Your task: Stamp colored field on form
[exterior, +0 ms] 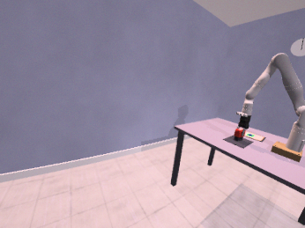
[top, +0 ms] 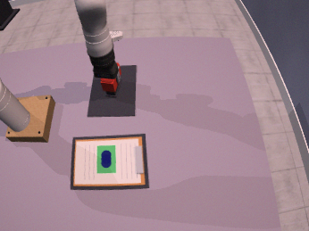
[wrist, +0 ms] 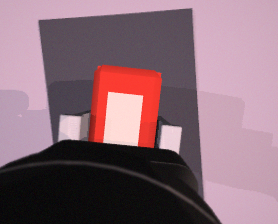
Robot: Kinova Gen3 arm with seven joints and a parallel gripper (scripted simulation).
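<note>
My gripper is now 70 mm above the mat. From my hand the other things lie so: stamp 20 mm below; then clipboard 270 mm to the right, 70 mm below, 50 mm ahead.
</note>
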